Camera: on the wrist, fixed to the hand. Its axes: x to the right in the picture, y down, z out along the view.
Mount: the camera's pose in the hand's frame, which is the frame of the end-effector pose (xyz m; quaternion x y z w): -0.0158 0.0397 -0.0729 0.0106 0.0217 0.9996 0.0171
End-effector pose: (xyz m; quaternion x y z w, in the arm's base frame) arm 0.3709 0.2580 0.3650 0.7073 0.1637 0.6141 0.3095
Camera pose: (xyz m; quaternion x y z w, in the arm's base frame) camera 0.2912 0.2356 0.3822 -0.1657 0.6910 -0.3335 0.6196
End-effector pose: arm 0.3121 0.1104 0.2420 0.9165 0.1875 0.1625 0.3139
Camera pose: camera 0.2775 0.1118 0.3191 -0.2029 0.9043 -0.3344 0.1708
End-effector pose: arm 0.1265 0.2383 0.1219 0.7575 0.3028 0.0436 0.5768
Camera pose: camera 0.0996 0.2860 0.1862 -0.3208 0.7390 -0.5905 0.0483
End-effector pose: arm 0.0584 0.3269 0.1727 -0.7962 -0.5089 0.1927 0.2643
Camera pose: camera 0.1221 0.2825 0.2061 0.5237 -0.7950 -0.2556 0.1686
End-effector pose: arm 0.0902 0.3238 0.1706 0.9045 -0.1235 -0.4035 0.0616
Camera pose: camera 0.1275 0.2908 0.2389 -0.0986 -0.9092 0.0756 0.3975
